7 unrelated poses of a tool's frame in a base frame.
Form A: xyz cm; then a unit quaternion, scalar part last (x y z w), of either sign.
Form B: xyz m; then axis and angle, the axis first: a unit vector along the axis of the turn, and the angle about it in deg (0 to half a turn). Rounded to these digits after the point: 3 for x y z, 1 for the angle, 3 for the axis.
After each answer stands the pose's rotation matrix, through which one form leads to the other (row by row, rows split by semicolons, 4 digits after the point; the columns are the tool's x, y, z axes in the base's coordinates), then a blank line. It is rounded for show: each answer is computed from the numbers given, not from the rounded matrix.
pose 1, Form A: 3.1 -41.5 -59.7 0.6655 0.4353 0.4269 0.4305
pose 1, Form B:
0.031 -0.415 -0.597 0.737 0.482 0.473 129.0
0.2565 0.2118 0.9430; 0.9470 -0.2503 -0.2013; 0.1934 0.9447 -0.2648

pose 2, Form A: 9.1 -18.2 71.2 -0.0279 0.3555 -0.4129 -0.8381
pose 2, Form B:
0.091 -0.182 0.712 0.051 -0.652 0.757 66.1
0.4063 -0.7119 -0.5728; 0.6722 0.6575 -0.3403; 0.6189 -0.2468 0.7457

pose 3, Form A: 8.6 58.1 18.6 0.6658 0.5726 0.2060 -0.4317
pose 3, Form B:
0.086 0.581 0.186 -0.738 -0.635 -0.228 128.8
0.2594 0.9404 -0.2201; 0.5846 0.0285 0.8108; 0.7687 -0.3390 -0.5424

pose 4, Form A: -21.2 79.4 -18.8 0.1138 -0.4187 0.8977 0.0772
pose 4, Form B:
-0.212 0.794 -0.188 0.114 -0.420 0.900 171.1
-0.9622 -0.2339 0.1397; 0.0433 -0.6375 -0.7692; 0.2689 -0.7341 0.6235

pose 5, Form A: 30.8 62.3 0.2 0.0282 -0.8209 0.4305 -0.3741
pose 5, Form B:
0.308 0.623 0.002 -0.030 0.885 -0.464 136.1
-0.7185 0.2758 0.6385; -0.3684 0.6277 -0.6857; -0.5899 -0.7279 -0.3494

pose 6, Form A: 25.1 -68.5 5.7 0.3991 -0.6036 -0.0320 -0.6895
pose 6, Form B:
0.251 -0.685 0.057 -0.551 0.833 0.044 92.8
0.2693 -0.5259 0.8068; -0.4376 0.6794 0.5890; -0.8579 -0.5117 -0.0472

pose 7, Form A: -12.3 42.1 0.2 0.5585 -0.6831 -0.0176 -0.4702
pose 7, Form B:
-0.123 0.421 0.002 -0.633 0.774 0.020 123.9
0.0661 -0.7796 0.6228; -0.7465 0.3755 0.5493; -0.6621 -0.5012 -0.5572

